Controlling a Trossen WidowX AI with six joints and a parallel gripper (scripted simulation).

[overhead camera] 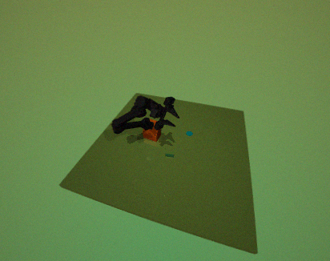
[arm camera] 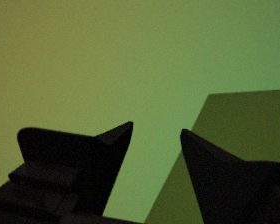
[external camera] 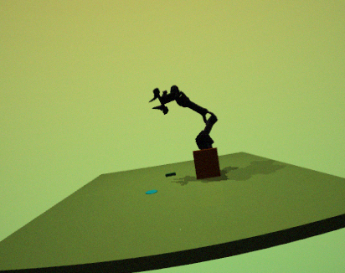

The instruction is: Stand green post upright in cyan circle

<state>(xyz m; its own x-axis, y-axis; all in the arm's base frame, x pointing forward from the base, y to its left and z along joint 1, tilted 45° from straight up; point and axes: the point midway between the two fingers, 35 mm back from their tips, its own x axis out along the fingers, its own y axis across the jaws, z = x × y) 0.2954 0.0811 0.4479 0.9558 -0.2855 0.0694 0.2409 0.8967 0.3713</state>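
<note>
The green post lies 480 mm below my gripper tip, 130 mm to the left of it and 80 mm behind it. The rest, counted from my gripper tip: cyan circle 490 mm below, 440 mm to the left, 10 mm behind.
</note>
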